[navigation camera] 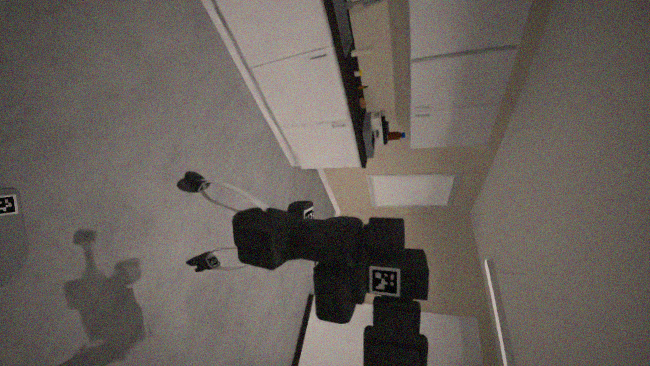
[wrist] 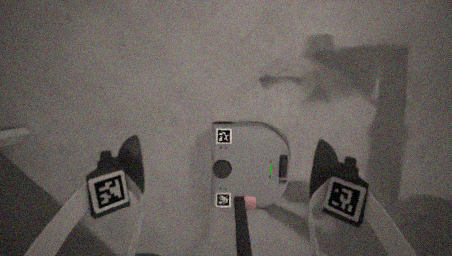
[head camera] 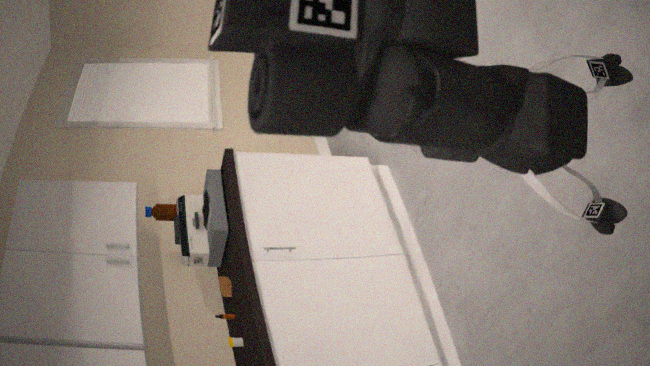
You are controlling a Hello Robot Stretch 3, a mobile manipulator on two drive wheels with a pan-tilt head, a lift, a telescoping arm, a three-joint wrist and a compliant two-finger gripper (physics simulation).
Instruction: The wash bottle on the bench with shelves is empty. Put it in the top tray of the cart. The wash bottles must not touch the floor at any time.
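Pixels of known places: gripper, between the fingertips: (navigation camera: 188, 221) (wrist: 227, 157) (head camera: 620, 144); robot's base, origin of its link: (wrist: 224, 158).
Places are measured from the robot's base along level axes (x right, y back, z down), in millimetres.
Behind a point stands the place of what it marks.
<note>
My gripper (head camera: 612, 142) @[x 245, y 22, z -914 mm] (navigation camera: 196, 221) @[x 245, y 22, z -914 mm] (wrist: 227, 157) @[x 245, y 22, z -914 mm] is open, its two fingers wide apart with nothing between them. It hangs in the air over the grey floor (head camera: 500, 280) @[x 1246, y -482, z -1 mm] (navigation camera: 150, 100) @[x 690, y -477, z 0 mm], beside the robot's own base (wrist: 250, 150) @[x 76, y 106, z -160 mm] in the wrist view. The wash bottle, the bench with shelves and the cart do not show in the head, navigation or wrist view.
White base cabinets (head camera: 320, 210) @[x 1978, y -284, z -501 mm] (navigation camera: 300, 90) @[x 1560, y -698, z -504 mm] with a dark countertop (head camera: 250, 310) @[x 1639, y -629, z -910 mm] (navigation camera: 351, 95) @[x 1635, y -613, z -910 mm] stand beyond the arm. On it are a grey and white device (head camera: 216, 220) @[x 2031, y -341, z -972 mm] and small items. A brown blue-capped bottle (head camera: 165, 212) @[x 2338, y -358, z -1205 mm] (navigation camera: 394, 135) @[x 2339, y -362, z -1212 mm] stands on the device. Wall cabinets (head camera: 65, 215) @[x 2267, y -380, z -1794 mm] (navigation camera: 455, 80) @[x 1923, y -723, z -1728 mm] hang above.
</note>
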